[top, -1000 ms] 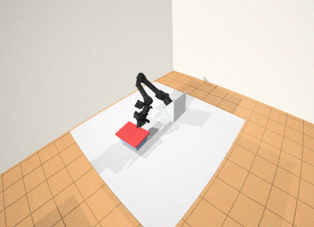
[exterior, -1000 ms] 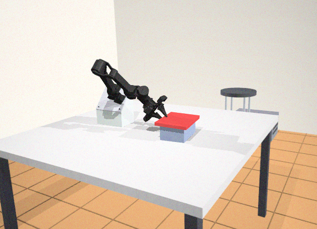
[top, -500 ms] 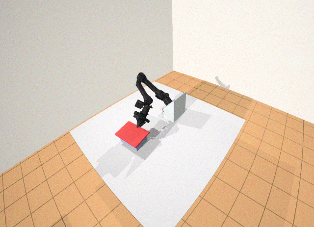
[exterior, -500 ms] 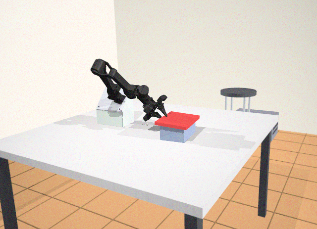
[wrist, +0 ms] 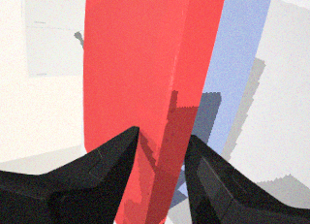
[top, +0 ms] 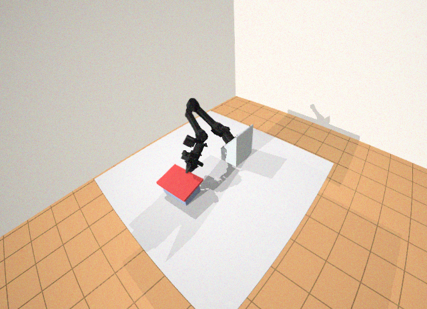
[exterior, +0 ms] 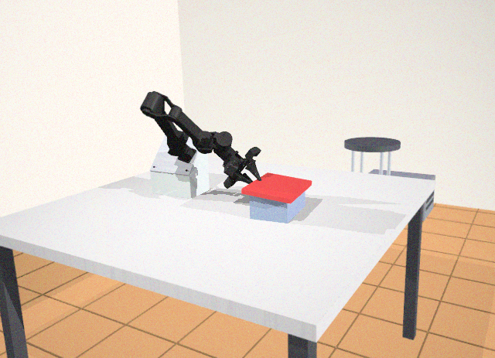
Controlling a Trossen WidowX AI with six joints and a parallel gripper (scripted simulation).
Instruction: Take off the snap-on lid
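The red lid lies 7 cm ahead of my gripper tip and 2 cm to the left of it. From my gripper tip the other things lie so: pale blue storage box 7 cm ahead, 5 cm below, 2 cm to the left.
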